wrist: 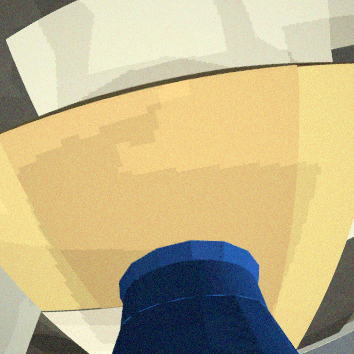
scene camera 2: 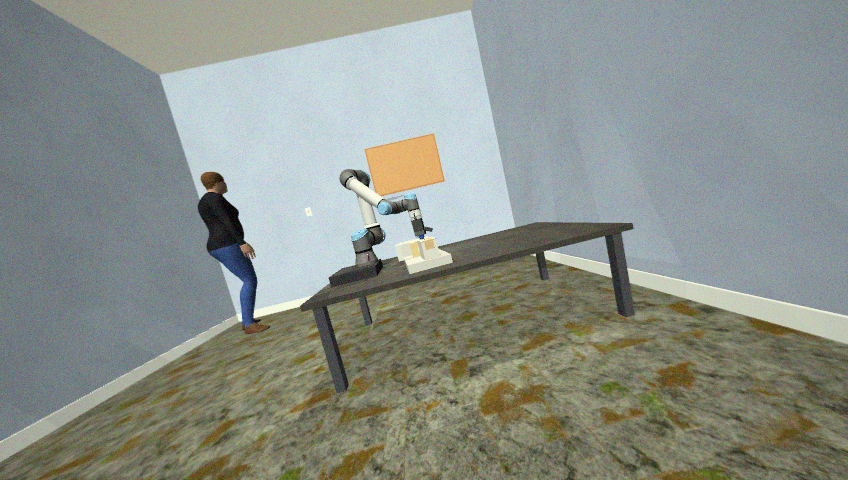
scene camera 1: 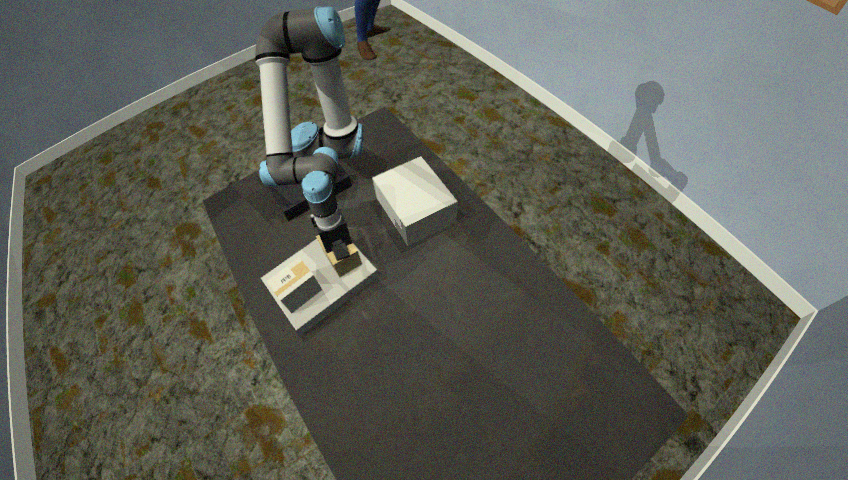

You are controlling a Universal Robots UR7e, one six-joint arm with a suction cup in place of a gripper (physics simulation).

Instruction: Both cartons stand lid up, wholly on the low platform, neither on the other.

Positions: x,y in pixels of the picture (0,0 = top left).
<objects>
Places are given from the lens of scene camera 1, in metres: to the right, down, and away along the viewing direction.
low white platform [scene camera 1: 337,290]: -0.28, 0.16, 1.23
</objects>
